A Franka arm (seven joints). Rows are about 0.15 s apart.
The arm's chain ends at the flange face. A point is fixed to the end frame.
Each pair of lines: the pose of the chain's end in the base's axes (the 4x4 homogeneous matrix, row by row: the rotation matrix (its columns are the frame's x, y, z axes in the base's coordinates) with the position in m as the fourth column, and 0 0 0 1 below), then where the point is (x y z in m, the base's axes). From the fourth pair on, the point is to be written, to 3 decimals.
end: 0.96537, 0.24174, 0.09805, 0.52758; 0.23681, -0.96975, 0.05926, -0.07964; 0.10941, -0.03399, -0.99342, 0.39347; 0, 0, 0, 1
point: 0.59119 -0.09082 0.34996
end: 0.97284, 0.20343, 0.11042, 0.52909; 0.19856, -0.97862, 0.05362, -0.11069; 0.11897, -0.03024, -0.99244, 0.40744; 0, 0, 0, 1
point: 0.59265 -0.12446 0.36460
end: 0.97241, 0.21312, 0.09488, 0.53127; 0.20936, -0.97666, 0.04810, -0.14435; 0.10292, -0.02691, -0.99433, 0.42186; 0, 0, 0, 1
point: 0.59431 -0.15775 0.37815
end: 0.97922, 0.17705, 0.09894, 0.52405; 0.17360, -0.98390, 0.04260, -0.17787; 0.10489, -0.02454, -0.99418, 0.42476; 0, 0, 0, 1
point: 0.587 -0.194 0.381
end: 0.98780, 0.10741, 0.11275, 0.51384; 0.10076, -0.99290, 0.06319, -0.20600; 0.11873, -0.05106, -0.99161, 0.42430; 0, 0, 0, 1
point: 0.576 -0.225 0.381
